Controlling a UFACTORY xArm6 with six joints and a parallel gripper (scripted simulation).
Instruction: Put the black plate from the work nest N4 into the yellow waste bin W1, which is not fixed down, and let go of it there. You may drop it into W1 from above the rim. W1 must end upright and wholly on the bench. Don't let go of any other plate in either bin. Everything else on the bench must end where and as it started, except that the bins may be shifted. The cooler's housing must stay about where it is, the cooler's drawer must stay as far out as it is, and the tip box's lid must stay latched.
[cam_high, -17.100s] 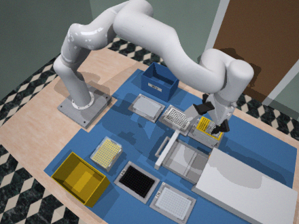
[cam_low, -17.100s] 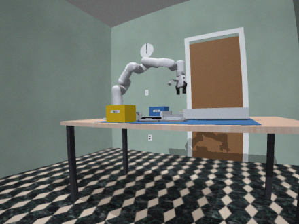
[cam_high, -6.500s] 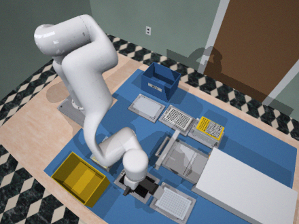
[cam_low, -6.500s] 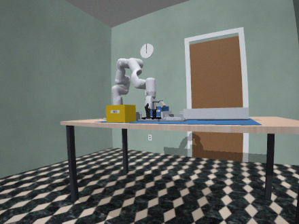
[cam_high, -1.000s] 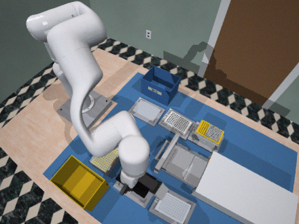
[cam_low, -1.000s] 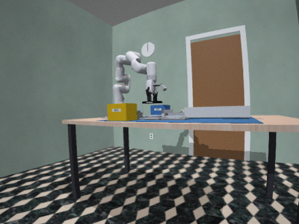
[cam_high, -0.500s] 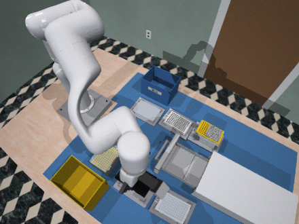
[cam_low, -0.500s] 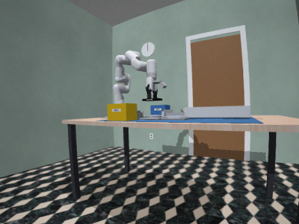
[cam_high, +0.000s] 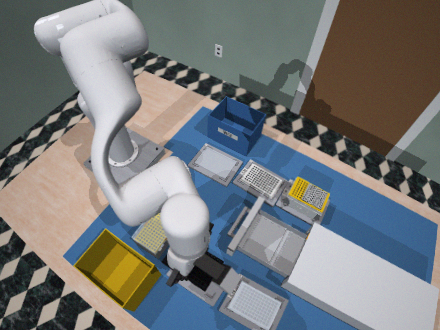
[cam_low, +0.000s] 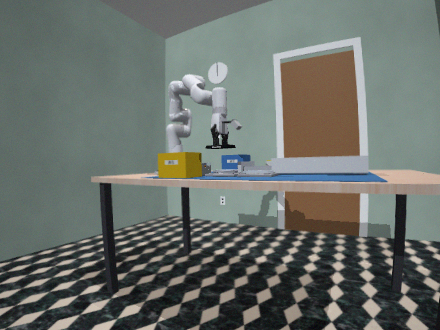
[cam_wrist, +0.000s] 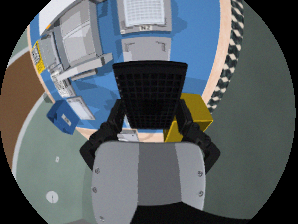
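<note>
My hand is 15 cm to the left of the yellow waste bin W1, 14 cm past it and 12 cm above it. Also, from my hand: black plate (1 cm below); then cooler drawer (23 cm to the left, 14 cm below, 12 cm ahead); then white plate (19 cm ahead, 14 cm below, 5 cm to the left).
</note>
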